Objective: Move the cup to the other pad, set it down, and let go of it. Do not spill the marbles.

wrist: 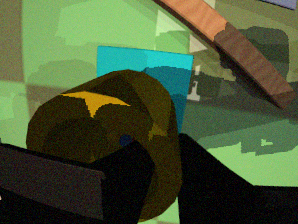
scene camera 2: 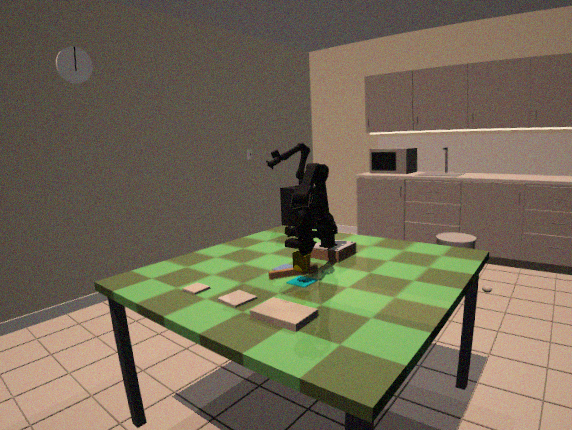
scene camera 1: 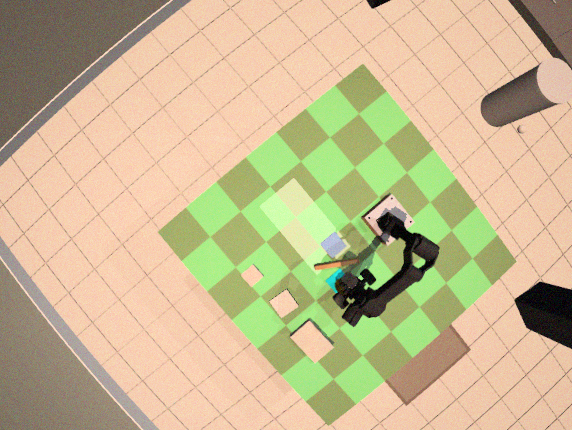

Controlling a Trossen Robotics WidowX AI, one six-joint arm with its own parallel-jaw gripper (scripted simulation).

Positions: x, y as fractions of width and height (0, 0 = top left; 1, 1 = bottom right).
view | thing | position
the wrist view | gripper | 0.57, 0.62
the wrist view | cyan pad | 0.58, 0.31
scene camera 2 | gripper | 0.53, 0.61
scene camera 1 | gripper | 0.61, 0.66
